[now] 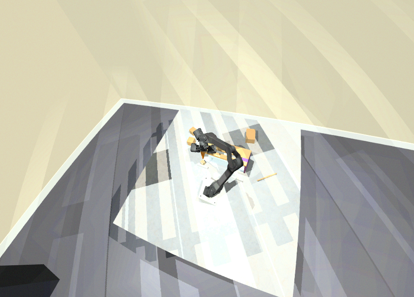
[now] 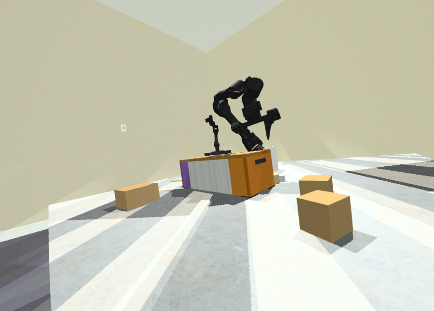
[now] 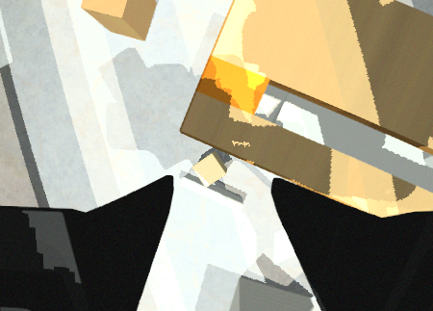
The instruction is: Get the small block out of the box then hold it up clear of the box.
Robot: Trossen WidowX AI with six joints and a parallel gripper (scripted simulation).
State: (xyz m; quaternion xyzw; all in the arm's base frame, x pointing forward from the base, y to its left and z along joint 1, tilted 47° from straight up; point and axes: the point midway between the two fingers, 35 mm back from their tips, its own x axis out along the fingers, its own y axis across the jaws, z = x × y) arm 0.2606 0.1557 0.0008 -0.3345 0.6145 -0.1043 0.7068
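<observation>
My gripper tip is now 140 mm above the tan block, 20 mm to the right of it and 20 mm past it. Also, from my gripper tip: thin stick: 510 mm to the right, 160 mm below, 10 mm behind; box: 150 mm to the right, 100 mm below, 30 mm ahead.
</observation>
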